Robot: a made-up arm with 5 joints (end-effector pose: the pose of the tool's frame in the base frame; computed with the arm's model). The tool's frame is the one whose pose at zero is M.
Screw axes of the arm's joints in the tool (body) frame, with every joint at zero. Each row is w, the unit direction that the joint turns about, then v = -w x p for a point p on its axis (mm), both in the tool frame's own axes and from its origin. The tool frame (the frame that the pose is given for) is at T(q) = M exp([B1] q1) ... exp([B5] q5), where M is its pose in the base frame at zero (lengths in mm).
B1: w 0 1 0 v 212.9 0 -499
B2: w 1 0 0 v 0 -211.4 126.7
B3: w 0 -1 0 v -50.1 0 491
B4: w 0 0 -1 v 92.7 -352 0
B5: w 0 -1 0 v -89.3 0 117.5
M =
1 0 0 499
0 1 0 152.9
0 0 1 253.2
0 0 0 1
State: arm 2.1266 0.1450 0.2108 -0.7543 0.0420
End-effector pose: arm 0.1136 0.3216 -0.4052 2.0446 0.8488 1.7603
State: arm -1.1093 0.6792 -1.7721 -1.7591 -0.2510
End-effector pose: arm -0.3265 0.2101 0.2362 0.4813 -0.1602 2.4914
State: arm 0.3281 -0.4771 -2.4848 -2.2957 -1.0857
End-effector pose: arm 0.1432 0.4066 0.1995 2.4121 -0.7633 1.6770
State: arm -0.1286 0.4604 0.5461 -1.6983 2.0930
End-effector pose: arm -0.0015 0.0471 0.2712 -2.3865 -0.4318 -2.0935
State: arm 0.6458 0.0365 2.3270 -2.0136 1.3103
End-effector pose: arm 0.0133 0.1788 0.1382 -1.1964 0.2105 2.8728
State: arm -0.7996 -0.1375 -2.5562 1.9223 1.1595
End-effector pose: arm -0.0561 -0.1591 0.0035 -2.0521 -0.0063 -0.4849
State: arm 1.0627 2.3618 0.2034 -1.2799 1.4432
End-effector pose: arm 0.0080 -0.3147 -0.0519 1.6543 0.1537 -2.2403
